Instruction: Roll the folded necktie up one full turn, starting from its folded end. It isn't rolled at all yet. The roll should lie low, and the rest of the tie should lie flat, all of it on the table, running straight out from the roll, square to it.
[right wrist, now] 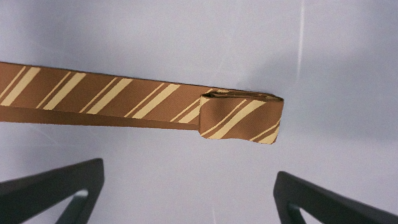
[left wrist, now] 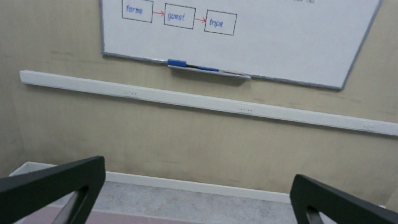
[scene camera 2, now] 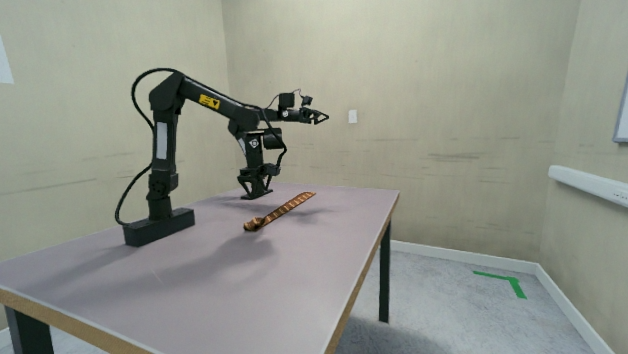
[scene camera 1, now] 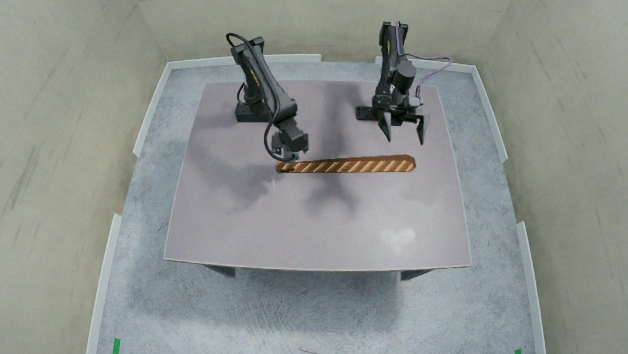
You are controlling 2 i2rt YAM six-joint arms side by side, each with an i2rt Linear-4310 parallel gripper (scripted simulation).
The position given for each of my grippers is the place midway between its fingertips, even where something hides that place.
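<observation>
My right gripper point(scene camera 2: 258, 194), point(right wrist: 190, 175) is in sight, and so is my left gripper point(scene camera 1: 406, 142), point(left wrist: 199, 176). I also see a brown striped necktie point(scene camera 1: 388, 163), point(right wrist: 49, 95).
</observation>
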